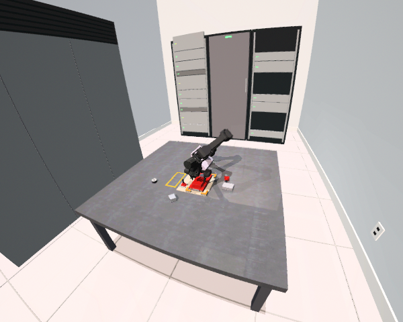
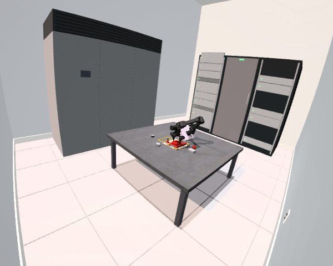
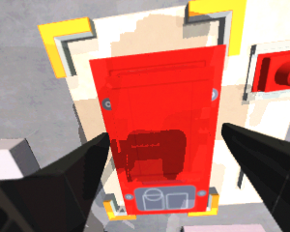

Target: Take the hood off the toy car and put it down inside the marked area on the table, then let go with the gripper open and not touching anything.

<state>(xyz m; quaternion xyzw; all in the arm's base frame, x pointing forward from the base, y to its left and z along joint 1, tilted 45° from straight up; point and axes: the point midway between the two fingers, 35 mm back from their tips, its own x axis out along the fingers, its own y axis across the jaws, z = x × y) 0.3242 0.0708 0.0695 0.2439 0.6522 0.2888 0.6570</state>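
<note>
Now: gripper tip 10 mm above the hood. Round my gripper tip: grey disc 360 mm to the right, 80 mm ahead, 40 mm below.
</note>
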